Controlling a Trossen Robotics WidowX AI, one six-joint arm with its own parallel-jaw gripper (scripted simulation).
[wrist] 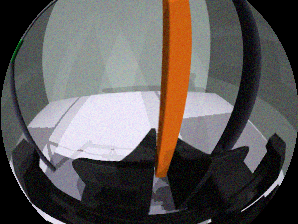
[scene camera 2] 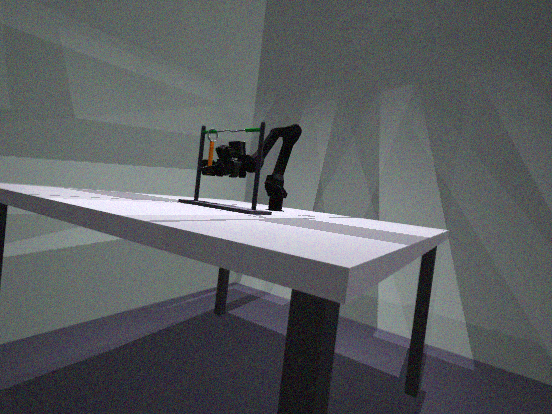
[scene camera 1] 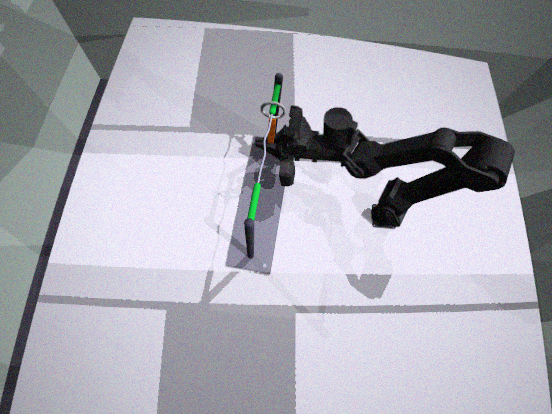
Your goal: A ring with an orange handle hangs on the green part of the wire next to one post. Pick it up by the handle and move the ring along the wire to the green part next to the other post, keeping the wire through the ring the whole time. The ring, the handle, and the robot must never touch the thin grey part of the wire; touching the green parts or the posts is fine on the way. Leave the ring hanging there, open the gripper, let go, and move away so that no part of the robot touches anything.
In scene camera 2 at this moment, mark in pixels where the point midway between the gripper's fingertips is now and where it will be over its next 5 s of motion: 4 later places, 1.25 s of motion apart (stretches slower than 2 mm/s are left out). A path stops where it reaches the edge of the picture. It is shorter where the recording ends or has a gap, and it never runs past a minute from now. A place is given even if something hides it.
The gripper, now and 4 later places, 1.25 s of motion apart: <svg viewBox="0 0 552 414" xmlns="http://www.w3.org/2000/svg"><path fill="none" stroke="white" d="M201 169L204 165L211 165L212 164L228 170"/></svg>
